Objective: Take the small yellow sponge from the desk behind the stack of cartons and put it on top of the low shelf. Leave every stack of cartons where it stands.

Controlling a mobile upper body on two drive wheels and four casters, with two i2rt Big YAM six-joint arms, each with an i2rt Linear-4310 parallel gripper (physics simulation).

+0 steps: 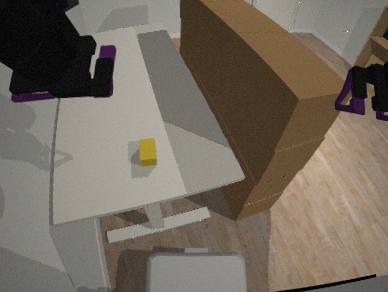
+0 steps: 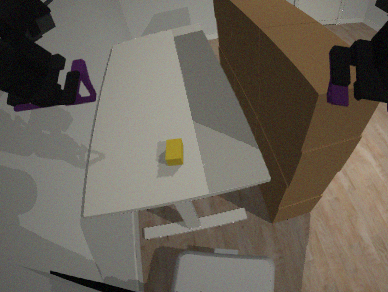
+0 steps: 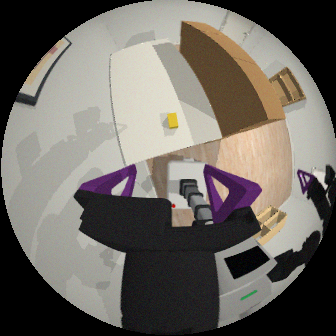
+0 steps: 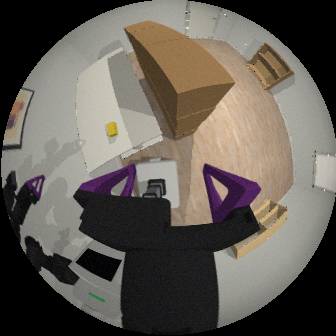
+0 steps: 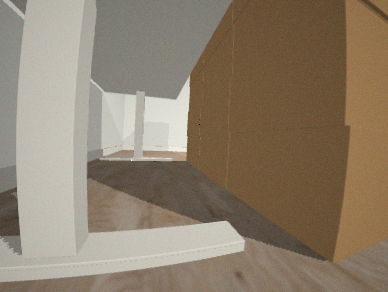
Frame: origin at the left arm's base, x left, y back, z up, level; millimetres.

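Where they show: left gripper, fingertip midpoint: (image 1: 82,92) (image 2: 73,100) (image 3: 169,167) (image 4: 40,176); right gripper, fingertip midpoint: (image 1: 356,110) (image 2: 358,102) (image 3: 299,171) (image 4: 168,166).
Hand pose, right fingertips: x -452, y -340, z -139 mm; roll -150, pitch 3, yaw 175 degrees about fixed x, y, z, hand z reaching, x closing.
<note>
Things, the pixels of their top centre, and the offset from my right fingertips. "spot": a spot on its surface instead. Level surfaces: height alone.
- small yellow sponge, top centre: (image 1: 147,148) (image 2: 173,148) (image 3: 172,119) (image 4: 110,128) dx +444, dy -279, dz -506 mm
- white desk, surface height: dz -551 mm
- desk leg, surface spot: (image 5: 52,125) spot: dx +446, dy -182, dz -1033 mm
The small yellow sponge (image 1: 148,151) (image 2: 174,151) (image 3: 172,120) (image 4: 112,129) lies on the white desk (image 1: 100,125) (image 2: 130,125) (image 3: 135,90) (image 4: 92,100), toward its near end. The tall stack of cartons (image 1: 240,80) (image 2: 265,80) (image 3: 220,75) (image 4: 175,65) (image 5: 285,125) stands along the desk's right side. My left gripper (image 1: 70,90) (image 3: 169,167) is open and empty, left of the sponge and apart from it. My right gripper (image 1: 367,107) (image 4: 168,166) is open and empty, right of the cartons. Two wooden shelf units show; I cannot tell which is the low shelf.
One shelf unit (image 3: 298,85) (image 4: 282,80) stands beyond the cartons, the other (image 3: 277,227) (image 4: 265,240) nearer my base. My white base (image 1: 197,272) (image 2: 225,272) is close to the desk's near end. A desk leg (image 5: 52,125) with a floor bar (image 5: 165,240) stands directly ahead. A wall borders the desk's left.
</note>
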